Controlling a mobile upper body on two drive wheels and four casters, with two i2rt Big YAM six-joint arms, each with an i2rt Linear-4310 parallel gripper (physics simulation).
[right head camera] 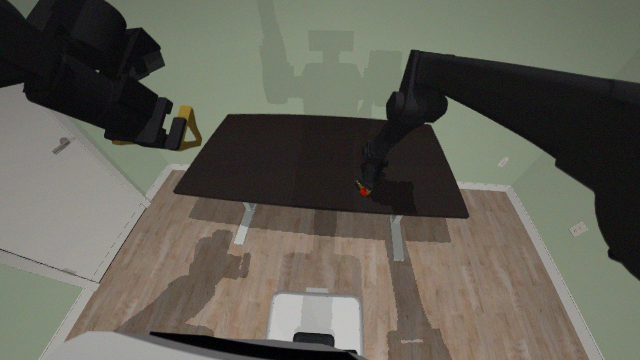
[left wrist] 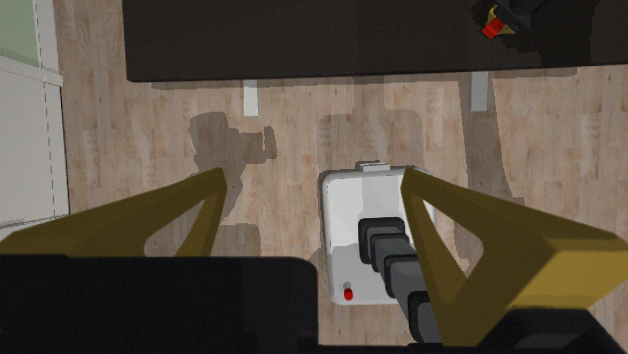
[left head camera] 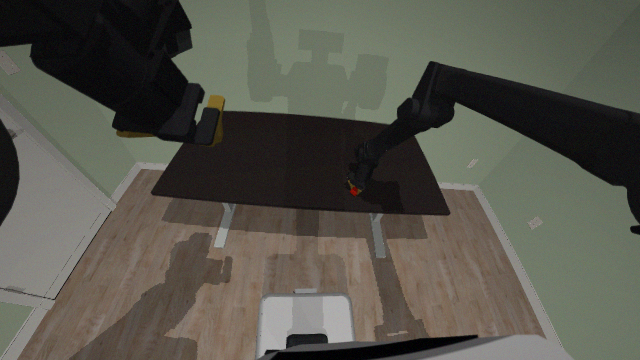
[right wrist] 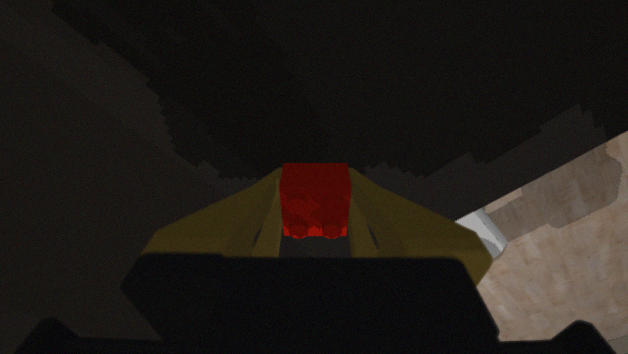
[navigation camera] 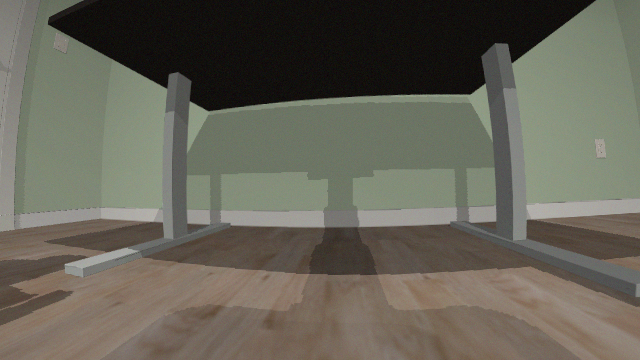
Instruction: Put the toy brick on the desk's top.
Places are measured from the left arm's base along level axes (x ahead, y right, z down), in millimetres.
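Pixels of known places: left gripper, fingertip midpoint: (right head camera: 179,140) (left wrist: 313,177) (left head camera: 193,134); right gripper, fingertip midpoint: (right head camera: 365,192) (left wrist: 492,28) (left head camera: 355,191) (right wrist: 315,178).
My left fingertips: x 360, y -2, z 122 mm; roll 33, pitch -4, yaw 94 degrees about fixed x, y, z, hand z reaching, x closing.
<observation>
Behind a point stands the place of what it marks.
The red toy brick (left head camera: 354,191) {y 434, x 676, z 660 mm} (right head camera: 364,192) {y 436, x 671, z 658 mm} (left wrist: 493,28) {y 434, x 679, z 660 mm} (right wrist: 315,197) {y 446, x 691, z 660 mm} is between the fingers of my right gripper (left head camera: 353,189) {y 444, x 689, z 680 mm} (right head camera: 363,189) {y 444, x 689, z 680 mm} (right wrist: 315,178) {y 444, x 689, z 680 mm}, which is shut on it. Its studs show in the right wrist view. The brick and the gripper are over the dark desk's top (left head camera: 280,160) {y 70, x 897, z 690 mm} (right head camera: 290,162) {y 60, x 884, z 690 mm} (left wrist: 300,40) {y -53, x 716, z 690 mm}, right of its middle and towards the near edge. Whether the brick touches the surface I cannot tell. My left gripper (left wrist: 313,177) {y -2, x 360, z 122 mm} is open with nothing between its fingers, up at the left of the head views, away from the brick.
The desk's grey legs (navigation camera: 176,160) {y -382, x 1005, z 1079 mm} (navigation camera: 507,150) {y 809, x 927, z 1092 mm} stand on the wooden floor (left head camera: 190,300) {y -551, x 282, z 1410 mm}. The robot's white base (left head camera: 335,317) {y 382, x 182, z 1150 mm} (right head camera: 345,320) {y 388, x 175, z 1150 mm} (left wrist: 342,200) {y 55, x 195, z 1150 mm} is in front of the desk. A green wall (left head camera: 320,15) {y 246, x 1404, z 57 mm} stands behind the desk, and a white door (right head camera: 60,200) {y -1579, x 558, z 755 mm} is at the left.
</observation>
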